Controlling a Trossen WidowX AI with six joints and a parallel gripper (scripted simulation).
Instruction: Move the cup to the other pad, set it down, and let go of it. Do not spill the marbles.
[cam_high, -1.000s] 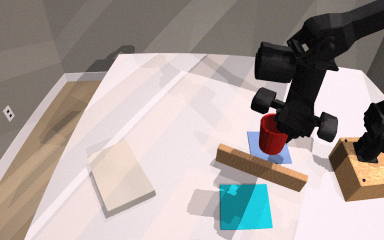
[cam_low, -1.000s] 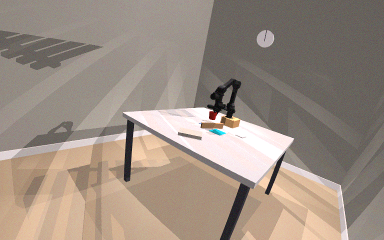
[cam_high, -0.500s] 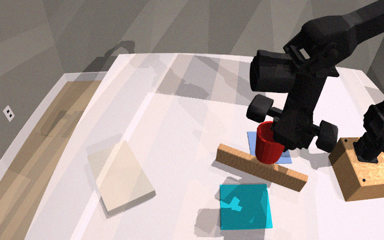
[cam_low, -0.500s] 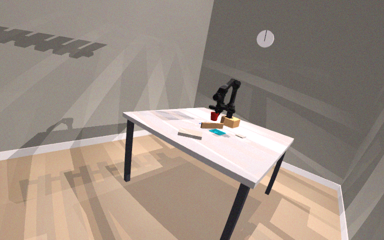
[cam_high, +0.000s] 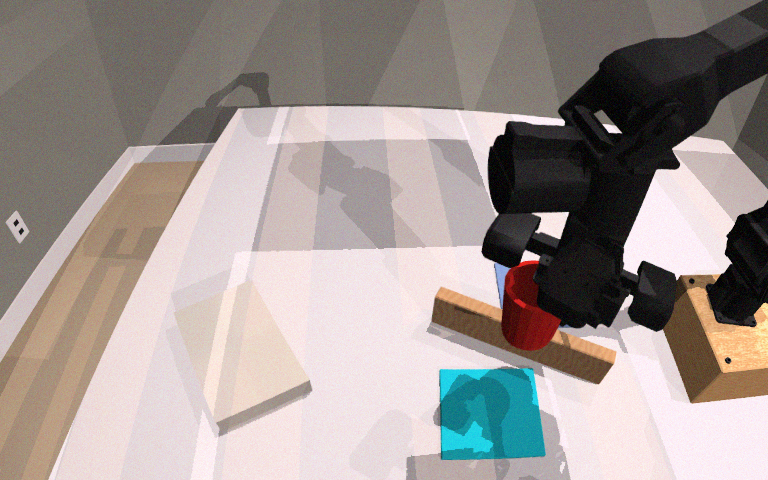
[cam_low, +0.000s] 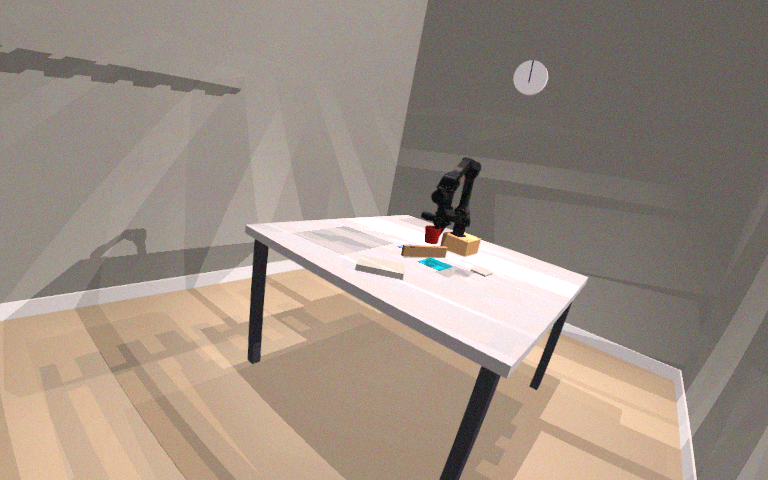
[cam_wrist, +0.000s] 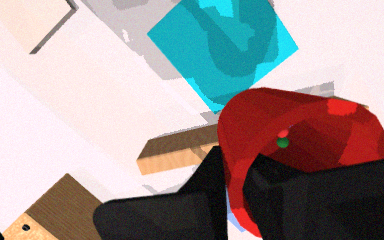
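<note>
Right now the red marble is 4 cm ahead of my gripper tip, 2 cm to the right of it and 2 cm below it. Round my gripper tip: green marble (4 cm ahead, 3 cm to the right, 2 cm below); then red cup (3 cm ahead, 1 cm to the right); then wooden bar (10 cm below, 4 cm to the right, 2 cm ahead).
</note>
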